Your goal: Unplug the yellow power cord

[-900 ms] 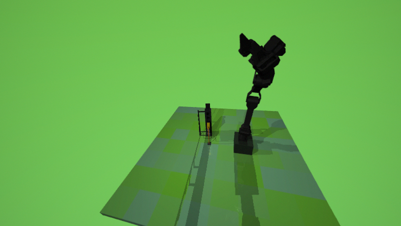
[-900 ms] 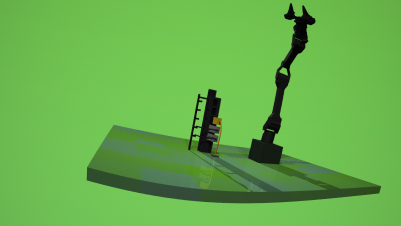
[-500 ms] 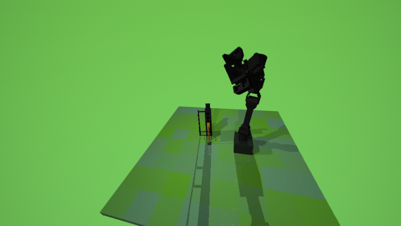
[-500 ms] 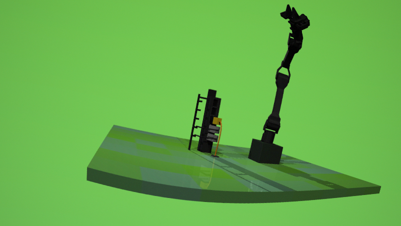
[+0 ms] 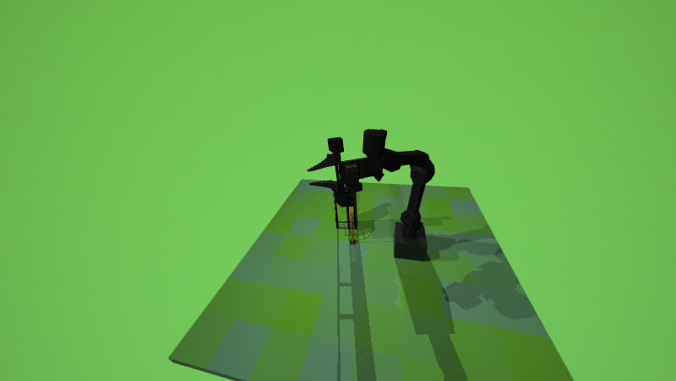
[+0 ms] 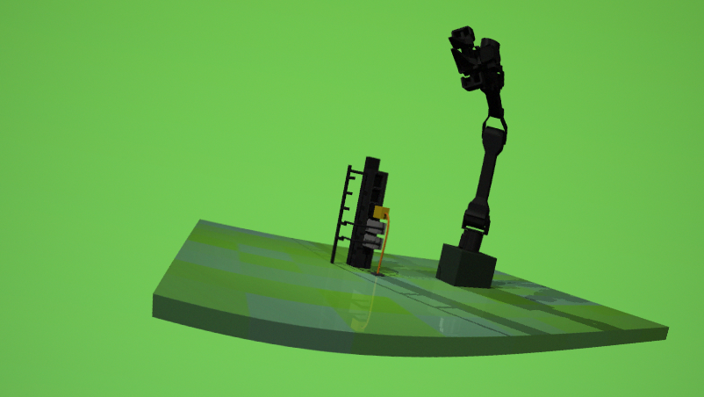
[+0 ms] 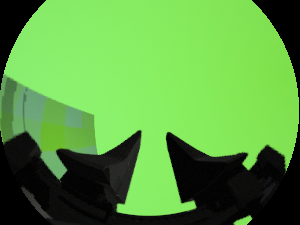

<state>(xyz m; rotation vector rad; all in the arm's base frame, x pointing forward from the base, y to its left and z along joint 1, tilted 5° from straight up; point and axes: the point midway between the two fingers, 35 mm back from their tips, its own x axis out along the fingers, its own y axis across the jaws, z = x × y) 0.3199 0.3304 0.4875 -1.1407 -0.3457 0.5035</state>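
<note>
My gripper tip is 10 mm past the yellow plug, 420 mm to the left of it and 420 mm above it. Round my gripper tip: black ladder-like rack: 90 mm ahead, 460 mm to the right, 460 mm below.
</note>
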